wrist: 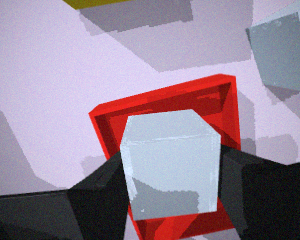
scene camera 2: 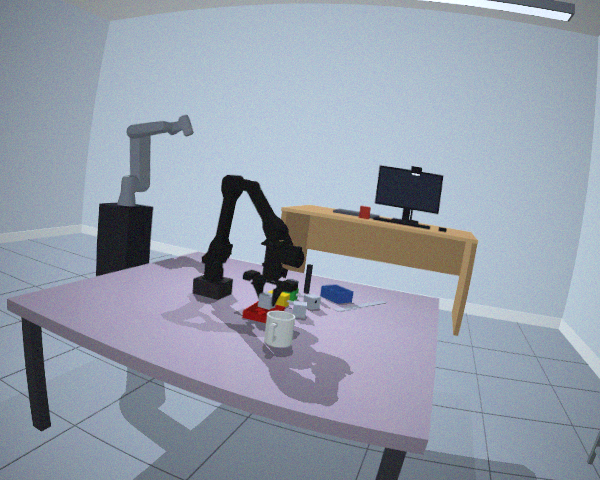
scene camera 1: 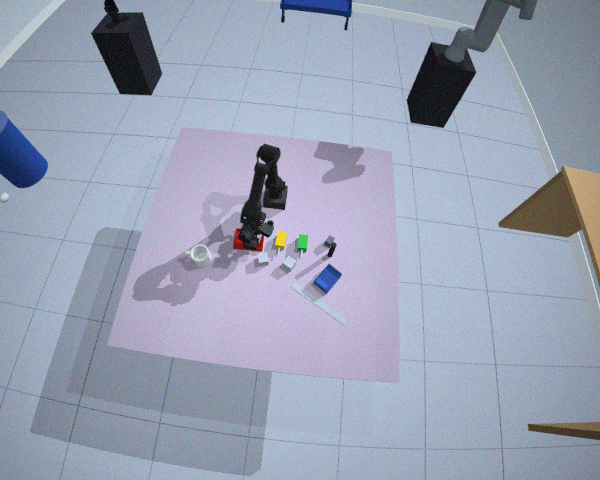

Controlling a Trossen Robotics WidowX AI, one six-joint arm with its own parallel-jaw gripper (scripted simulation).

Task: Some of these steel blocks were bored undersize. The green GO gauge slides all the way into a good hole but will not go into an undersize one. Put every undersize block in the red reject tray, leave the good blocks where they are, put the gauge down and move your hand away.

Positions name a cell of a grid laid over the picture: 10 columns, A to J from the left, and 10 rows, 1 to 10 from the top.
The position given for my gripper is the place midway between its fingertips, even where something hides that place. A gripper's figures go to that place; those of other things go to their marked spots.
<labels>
My gripper (wrist: F7): 12 cm from the lens. A steel block (wrist: F7): 8 cm from the lens.
</labels>
